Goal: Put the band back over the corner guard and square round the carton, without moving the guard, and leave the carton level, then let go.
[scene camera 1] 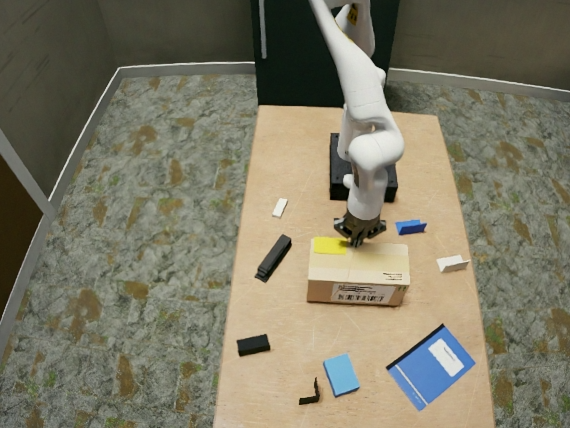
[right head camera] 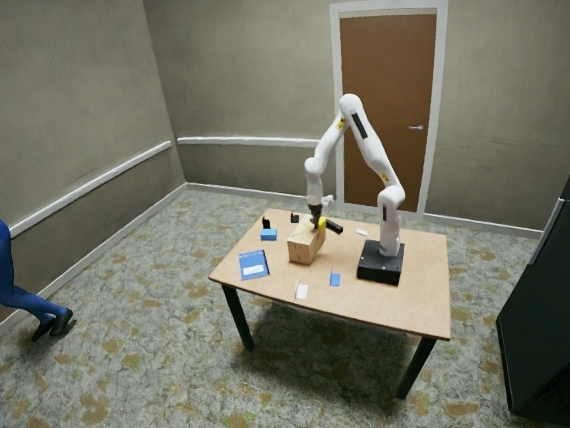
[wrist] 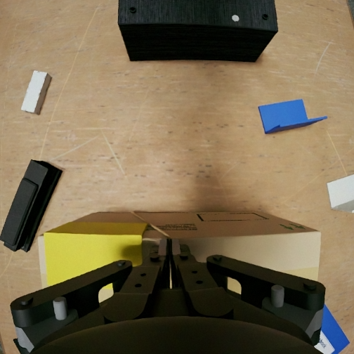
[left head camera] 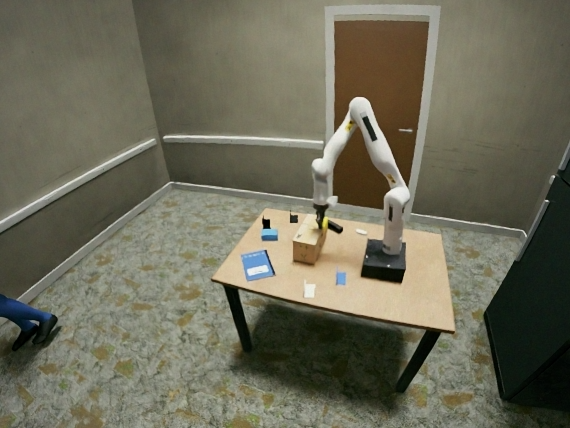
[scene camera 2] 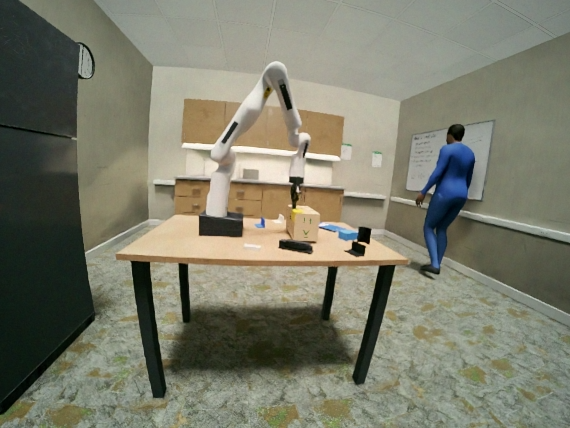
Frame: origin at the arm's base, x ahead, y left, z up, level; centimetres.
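Seen in the pictures: gripper, between the fingertips: (scene camera 1: 355,244) (right head camera: 316,228) (left head camera: 320,228) (scene camera 2: 293,209); arm's base, origin of its link: (right head camera: 388,250) (left head camera: 391,248) (scene camera 2: 216,214).
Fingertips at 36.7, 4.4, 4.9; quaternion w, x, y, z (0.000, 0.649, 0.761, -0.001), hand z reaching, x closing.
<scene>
Pixels of each thing's top centre, then the offset from my fingertips to it, as dx, dy, dz.
- carton, centre of its top: (scene camera 1: 360,261) (scene camera 2: 302,209) (right head camera: 307,228) (left head camera: 311,228) +4.5, +1.7, +0.0
- yellow corner guard, centre of its top: (scene camera 1: 330,245) (scene camera 2: 297,210) (right head camera: 319,221) +1.6, -6.1, +0.3
- black stapler, centre of its top: (scene camera 1: 273,253) (scene camera 2: 296,241) (right head camera: 332,222) (left head camera: 332,222) +0.9, -20.9, -9.8
- white block, centre of its top: (scene camera 1: 279,206) (scene camera 2: 252,245) -16.7, -23.0, -12.5
- black block, centre of its top: (scene camera 1: 251,339) (scene camera 2: 355,243) +25.9, -20.4, -9.3
- blue box, centre of its top: (scene camera 1: 342,373) (scene camera 2: 348,231) (left head camera: 269,231) (right head camera: 268,231) +30.0, +2.3, -9.8
- notebook, centre of its top: (scene camera 1: 432,365) (left head camera: 257,264) (right head camera: 253,263) (scene camera 2: 327,226) +23.8, +25.1, -13.0
The carton (left head camera: 306,246) (right head camera: 301,248) (scene camera 1: 370,275) (scene camera 2: 306,225) (wrist: 280,255) stands level on the table. The yellow corner guard (scene camera 1: 329,245) (scene camera 2: 297,211) (wrist: 90,255) covers part of its top edge on the robot's side, at the left in the wrist view. The band (wrist: 151,224) is a thin tan line. It slants across the carton's side face, close to the guard's right end, up to my fingertips. My gripper (left head camera: 319,227) (right head camera: 315,227) (scene camera 1: 356,244) (scene camera 2: 294,206) (wrist: 169,250) points down at this top edge, right of the guard, and is shut on the band. The fingers hide part of the band's run over the top.
The black stapler (scene camera 1: 273,257) (wrist: 22,205) and a white block (scene camera 1: 280,207) (wrist: 36,92) lie left of the carton. Blue (scene camera 1: 411,227) (wrist: 285,116) and white (scene camera 1: 452,263) brackets stand right. Beyond the carton are a black block (scene camera 1: 253,345), blue box (scene camera 1: 341,375) and notebook (scene camera 1: 425,370). A person (scene camera 2: 450,190) stands away.
</scene>
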